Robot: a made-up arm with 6 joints.
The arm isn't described. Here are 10 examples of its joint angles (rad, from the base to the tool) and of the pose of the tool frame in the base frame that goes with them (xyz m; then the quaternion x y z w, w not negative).
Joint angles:
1: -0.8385 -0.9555 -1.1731 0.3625 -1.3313 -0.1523
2: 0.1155 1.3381 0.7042 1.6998 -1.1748 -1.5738
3: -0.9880 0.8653 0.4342 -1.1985 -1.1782 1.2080
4: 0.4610 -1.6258 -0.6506 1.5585 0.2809 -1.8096
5: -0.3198 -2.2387 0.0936 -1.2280 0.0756 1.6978
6: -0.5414 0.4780 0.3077 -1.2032 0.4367 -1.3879
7: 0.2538 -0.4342 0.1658 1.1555 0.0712 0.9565
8: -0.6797 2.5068 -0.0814 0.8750 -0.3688 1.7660
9: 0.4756 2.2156 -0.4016 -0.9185 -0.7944 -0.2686
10: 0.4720 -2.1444 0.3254 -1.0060 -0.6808 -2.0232
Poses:
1: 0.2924 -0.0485 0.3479 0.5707 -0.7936 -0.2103 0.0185
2: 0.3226 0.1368 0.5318 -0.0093 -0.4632 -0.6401 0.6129
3: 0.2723 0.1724 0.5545 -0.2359 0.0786 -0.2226 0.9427
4: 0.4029 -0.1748 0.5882 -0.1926 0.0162 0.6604 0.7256
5: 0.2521 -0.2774 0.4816 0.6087 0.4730 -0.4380 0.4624
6: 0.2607 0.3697 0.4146 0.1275 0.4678 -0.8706 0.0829
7: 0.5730 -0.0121 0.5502 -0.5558 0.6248 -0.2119 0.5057
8: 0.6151 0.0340 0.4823 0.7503 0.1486 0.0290 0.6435
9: 0.1141 0.0970 0.7755 0.6115 0.0929 0.2658 0.7395
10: 0.1305 -0.1925 0.6572 0.0645 -0.2294 -0.9085 0.3432
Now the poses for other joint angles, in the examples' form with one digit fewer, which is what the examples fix.
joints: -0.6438 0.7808 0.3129 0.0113 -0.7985 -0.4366
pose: 0.323 0.100 0.480 0.078 0.951 -0.160 0.253
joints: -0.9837 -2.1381 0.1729 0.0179 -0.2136 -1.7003
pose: 0.195 -0.102 0.356 -0.360 -0.127 -0.913 0.146
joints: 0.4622 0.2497 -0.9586 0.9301 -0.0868 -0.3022
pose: 0.328 0.242 0.683 -0.696 0.509 -0.245 0.443
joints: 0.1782 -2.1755 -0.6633 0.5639 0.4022 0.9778
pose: 0.352 -0.278 0.625 0.803 -0.269 0.185 0.499
